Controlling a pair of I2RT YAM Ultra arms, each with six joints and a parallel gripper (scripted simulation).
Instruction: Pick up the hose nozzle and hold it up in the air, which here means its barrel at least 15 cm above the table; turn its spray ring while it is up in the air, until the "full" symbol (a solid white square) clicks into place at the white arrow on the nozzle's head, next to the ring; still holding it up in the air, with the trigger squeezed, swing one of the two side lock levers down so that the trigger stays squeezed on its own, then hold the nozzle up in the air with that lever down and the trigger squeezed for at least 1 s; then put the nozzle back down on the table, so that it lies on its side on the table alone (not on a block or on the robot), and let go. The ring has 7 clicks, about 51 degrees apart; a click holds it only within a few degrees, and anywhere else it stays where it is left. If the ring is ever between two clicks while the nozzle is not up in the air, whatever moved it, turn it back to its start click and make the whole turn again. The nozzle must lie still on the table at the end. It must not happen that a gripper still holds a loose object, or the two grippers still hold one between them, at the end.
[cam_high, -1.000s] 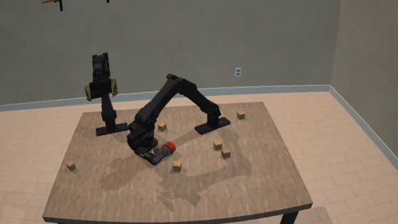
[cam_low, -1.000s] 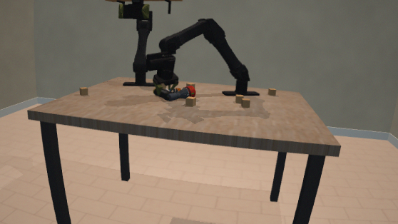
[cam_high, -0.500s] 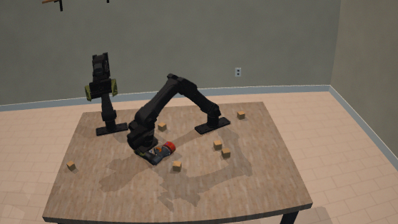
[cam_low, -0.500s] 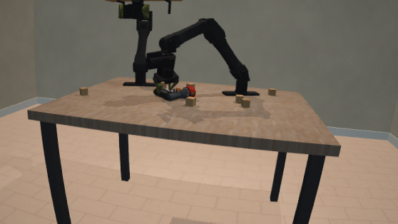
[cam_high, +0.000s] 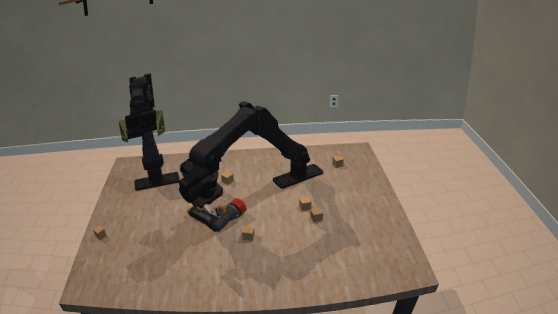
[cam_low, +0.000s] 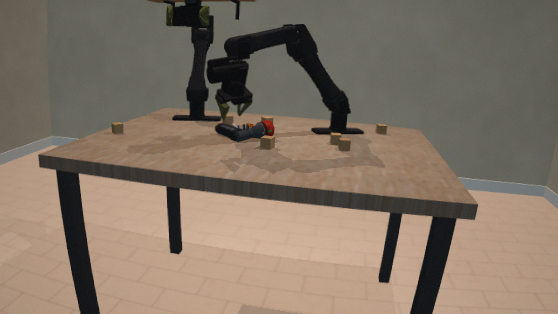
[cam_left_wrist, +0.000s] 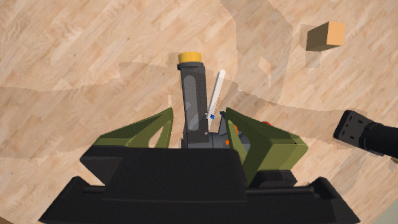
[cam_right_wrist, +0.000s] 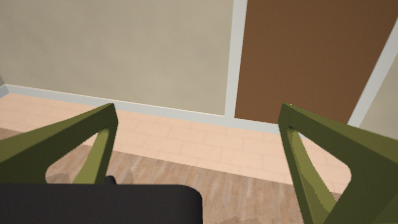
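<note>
The white trigger is 130 mm behind my right hand, 150 mm to the left of it and 380 mm below it. Also, from my right hand: red spray ring (150 mm behind, 240 mm to the left, 380 mm below).
</note>
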